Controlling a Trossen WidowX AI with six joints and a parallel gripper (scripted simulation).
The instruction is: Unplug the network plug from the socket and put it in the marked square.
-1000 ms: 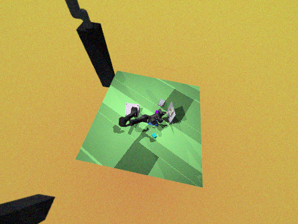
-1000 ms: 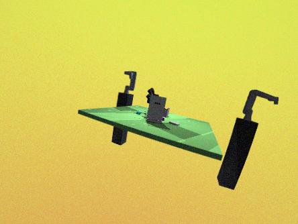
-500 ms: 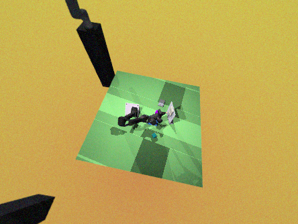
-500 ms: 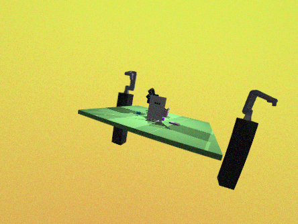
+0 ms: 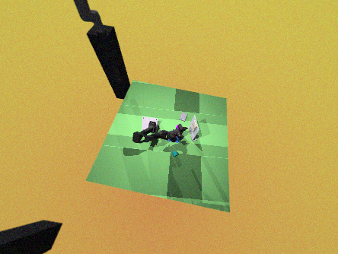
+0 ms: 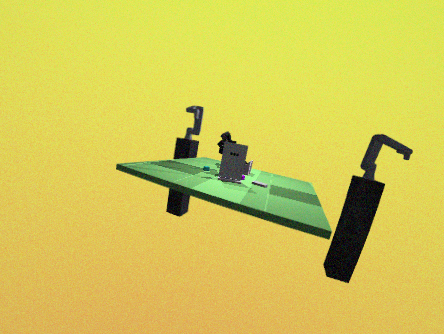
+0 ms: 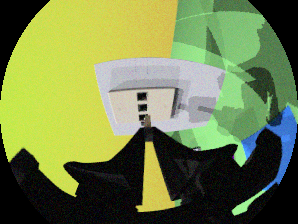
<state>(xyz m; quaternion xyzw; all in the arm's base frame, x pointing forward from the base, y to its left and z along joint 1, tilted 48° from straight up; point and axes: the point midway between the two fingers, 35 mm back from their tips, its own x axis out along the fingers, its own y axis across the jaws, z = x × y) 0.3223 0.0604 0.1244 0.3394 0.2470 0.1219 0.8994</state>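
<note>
Right now my gripper tip is 8 cm short of the grey upright panel, 7 cm above it and 3 cm to the right of it. From my gripper tip the other things lie so: grey square patch 24 cm to the left, 18 cm below, 3 cm behind; then purple cube 17 cm below, 8 cm to the left, 8 cm behind; then cyan cube 22 cm to the right, 17 cm below, 8 cm behind.
</note>
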